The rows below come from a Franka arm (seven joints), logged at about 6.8 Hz.
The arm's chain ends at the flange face. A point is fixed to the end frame.
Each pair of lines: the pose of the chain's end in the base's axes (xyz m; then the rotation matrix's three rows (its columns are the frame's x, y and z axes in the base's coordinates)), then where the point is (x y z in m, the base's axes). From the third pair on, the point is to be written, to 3 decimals.
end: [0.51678 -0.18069 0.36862], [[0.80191 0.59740 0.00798], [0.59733 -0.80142 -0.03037], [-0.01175 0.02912 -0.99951]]
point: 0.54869 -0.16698 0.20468
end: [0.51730 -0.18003 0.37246], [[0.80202 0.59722 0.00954], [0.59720 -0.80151 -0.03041], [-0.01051 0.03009 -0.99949]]
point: 0.54946 -0.16633 0.20857
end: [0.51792 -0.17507 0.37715], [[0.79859 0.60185 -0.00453], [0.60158 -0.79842 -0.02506], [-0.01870 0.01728 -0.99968]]
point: 0.548 -0.160 0.213
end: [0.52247 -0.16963 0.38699], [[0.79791 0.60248 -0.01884], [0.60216 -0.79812 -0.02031], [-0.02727 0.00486 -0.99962]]
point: 0.550 -0.154 0.222
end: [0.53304 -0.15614 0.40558], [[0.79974 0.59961 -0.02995], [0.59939 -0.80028 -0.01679], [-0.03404 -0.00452 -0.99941]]
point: 0.559 -0.140 0.241
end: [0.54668 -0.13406 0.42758], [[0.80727 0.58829 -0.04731], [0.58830 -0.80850 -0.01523], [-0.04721 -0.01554 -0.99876]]
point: 0.570 -0.118 0.262
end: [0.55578 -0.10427 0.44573], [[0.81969 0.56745 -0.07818], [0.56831 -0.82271 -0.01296], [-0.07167 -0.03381 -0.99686]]
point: 0.574 -0.089 0.280
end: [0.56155 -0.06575 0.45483], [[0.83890 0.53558 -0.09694], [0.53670 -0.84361 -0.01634], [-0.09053 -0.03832 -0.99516]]
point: 0.577 -0.052 0.289
